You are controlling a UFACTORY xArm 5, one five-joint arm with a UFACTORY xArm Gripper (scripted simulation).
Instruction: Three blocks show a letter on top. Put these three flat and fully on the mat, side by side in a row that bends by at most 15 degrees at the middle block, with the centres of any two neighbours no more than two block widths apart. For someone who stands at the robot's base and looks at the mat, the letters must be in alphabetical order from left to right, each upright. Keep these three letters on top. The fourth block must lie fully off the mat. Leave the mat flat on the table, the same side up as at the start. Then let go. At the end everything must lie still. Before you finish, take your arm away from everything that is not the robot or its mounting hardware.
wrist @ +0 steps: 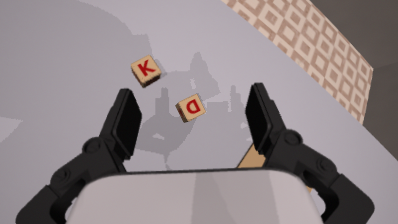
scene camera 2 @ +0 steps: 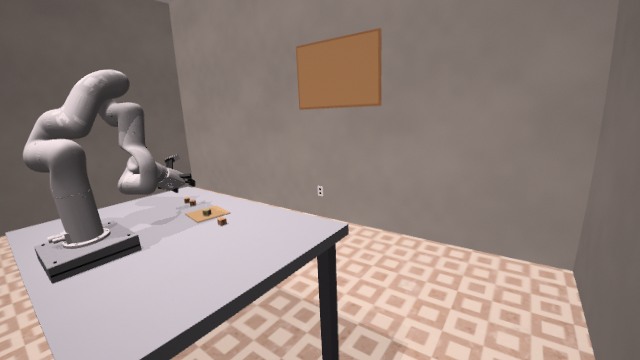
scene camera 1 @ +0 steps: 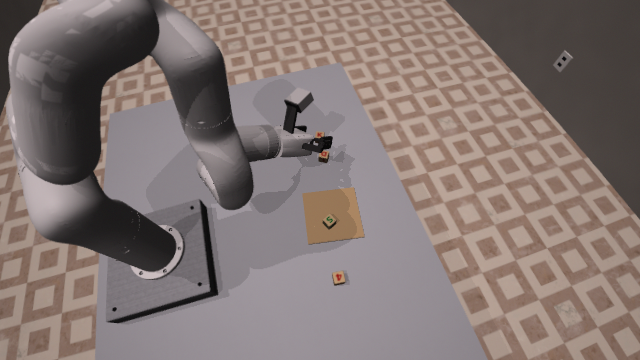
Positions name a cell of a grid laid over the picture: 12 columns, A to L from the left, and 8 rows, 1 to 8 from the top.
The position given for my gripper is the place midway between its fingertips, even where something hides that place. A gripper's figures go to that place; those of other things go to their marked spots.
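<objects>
My gripper (scene camera 1: F4), 0.77 m from the lens. Mat (scene camera 1: G5), 0.77 m from the lens.
</objects>
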